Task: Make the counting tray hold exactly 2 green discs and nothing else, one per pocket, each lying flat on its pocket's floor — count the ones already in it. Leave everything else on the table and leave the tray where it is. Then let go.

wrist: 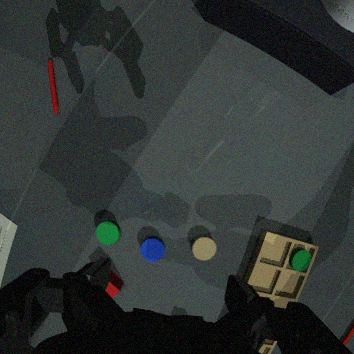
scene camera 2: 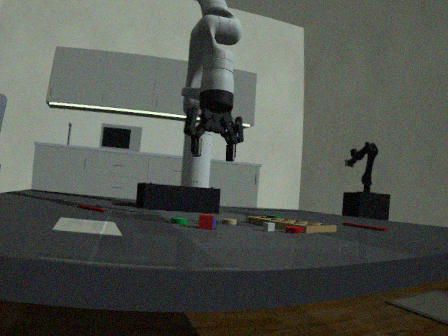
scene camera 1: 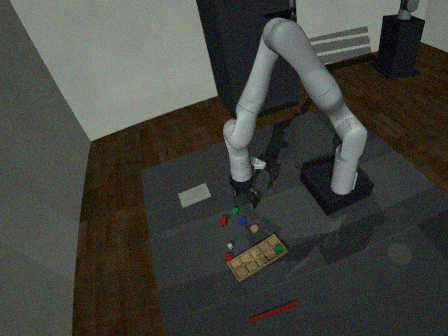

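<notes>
The tan counting tray [scene camera 1: 242, 274] [scene camera 2: 320, 229] [wrist: 264, 275] has two rows of square pockets. One green disc [scene camera 1: 278, 248] [scene camera 2: 273, 216] [wrist: 301, 260] sits in a corner pocket at the end nearer the robot base and looks flat; the other pockets in view look empty. Another green disc [scene camera 1: 235, 211] [scene camera 2: 179, 221] [wrist: 108, 233] lies loose on the table, beyond the blue disc from the tray. My gripper [scene camera 1: 246, 201] [scene camera 2: 213, 156] [wrist: 168, 280] is open and empty, high above the table near the loose discs. Its fingers hide part of the tray in the wrist view.
A blue disc [scene camera 1: 242, 220] [wrist: 153, 249], a tan disc [scene camera 1: 254, 228] [wrist: 204, 248] and a red cube [scene camera 1: 223, 221] [scene camera 2: 206, 222] lie near the loose green disc. A white cube [scene camera 1: 230, 246] [scene camera 2: 269, 227] and a red disc [scene camera 1: 228, 257] [scene camera 2: 294, 230] are beside the tray. A white sheet [scene camera 1: 194, 195] lies farther off.
</notes>
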